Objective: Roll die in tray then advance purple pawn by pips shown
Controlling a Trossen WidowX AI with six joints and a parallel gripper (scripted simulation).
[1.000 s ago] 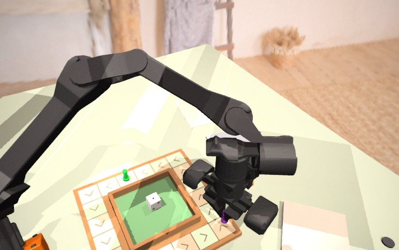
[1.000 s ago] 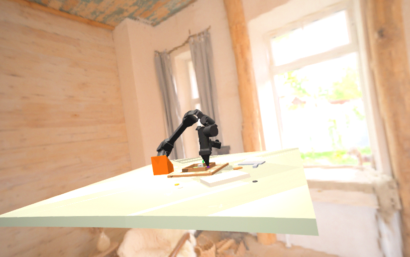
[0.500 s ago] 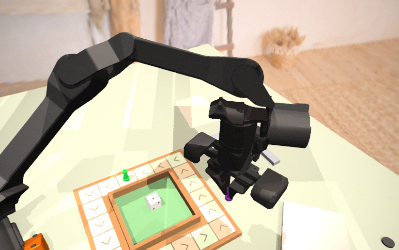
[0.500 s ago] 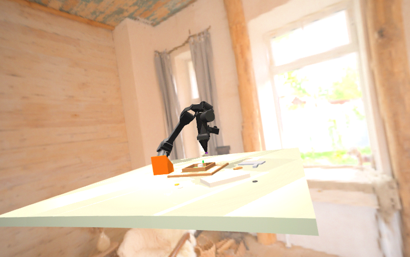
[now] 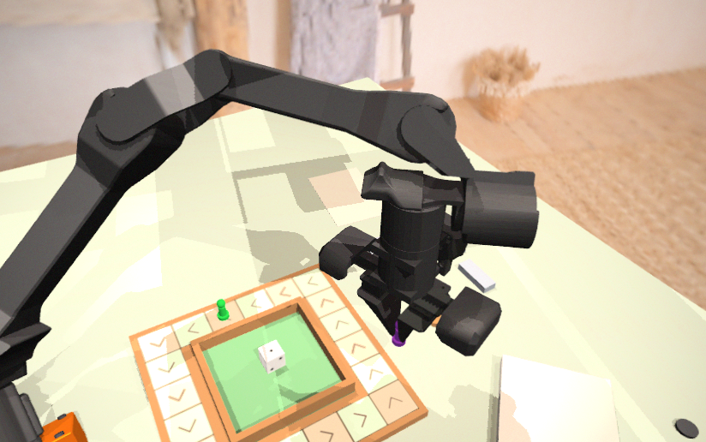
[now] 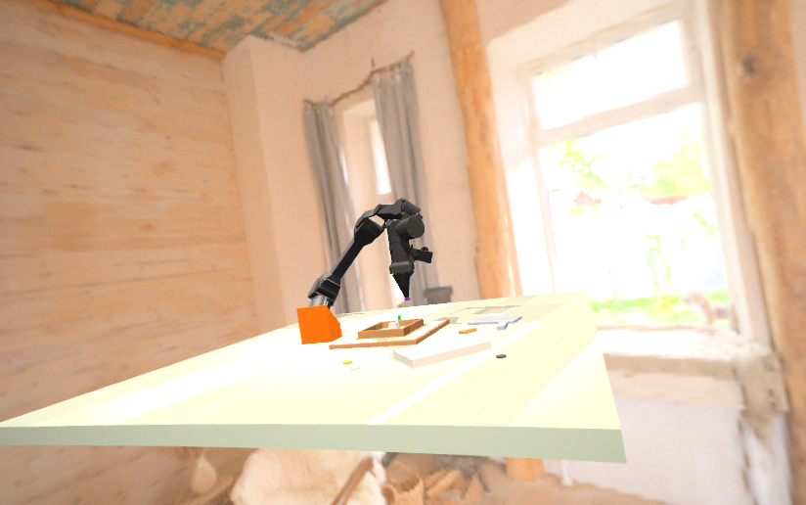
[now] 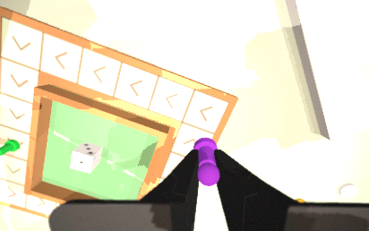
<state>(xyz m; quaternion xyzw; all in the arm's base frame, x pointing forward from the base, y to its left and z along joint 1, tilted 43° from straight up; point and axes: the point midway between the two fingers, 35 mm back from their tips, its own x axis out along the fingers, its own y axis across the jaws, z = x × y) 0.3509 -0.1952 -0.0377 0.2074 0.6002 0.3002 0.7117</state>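
The white die is 9 cm behind my gripper tip, 13 cm to the left of it and 10 cm below it. The rest, counted from my gripper tip: orange block 15 cm ahead, 5 cm to the left, 12 cm below; then purple pawn 1 cm above; then green tray 9 cm behind, 13 cm to the left, 12 cm below.
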